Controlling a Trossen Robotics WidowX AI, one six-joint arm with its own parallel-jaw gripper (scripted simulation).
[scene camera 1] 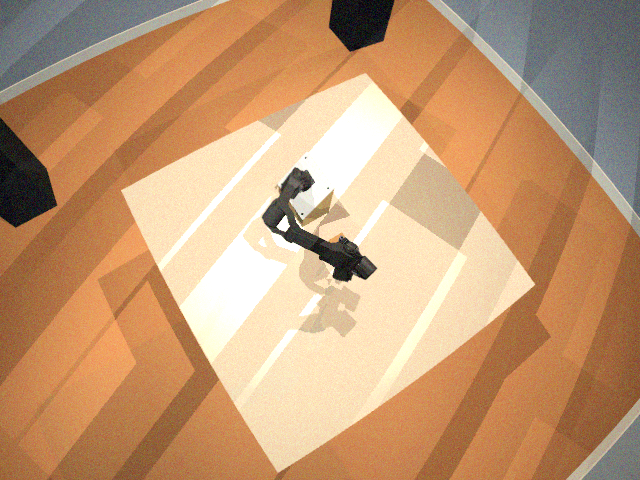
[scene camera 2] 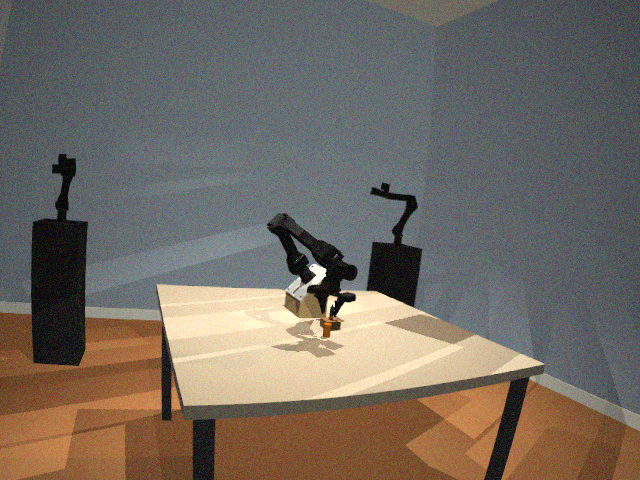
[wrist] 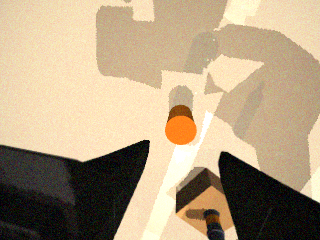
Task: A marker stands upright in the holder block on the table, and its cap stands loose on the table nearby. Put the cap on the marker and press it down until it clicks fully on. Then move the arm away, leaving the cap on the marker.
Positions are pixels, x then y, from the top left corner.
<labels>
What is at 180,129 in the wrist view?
An orange cap.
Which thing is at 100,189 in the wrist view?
The gripper.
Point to a holder block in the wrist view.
199,183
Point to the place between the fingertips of the gripper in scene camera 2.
At 328,315
</labels>
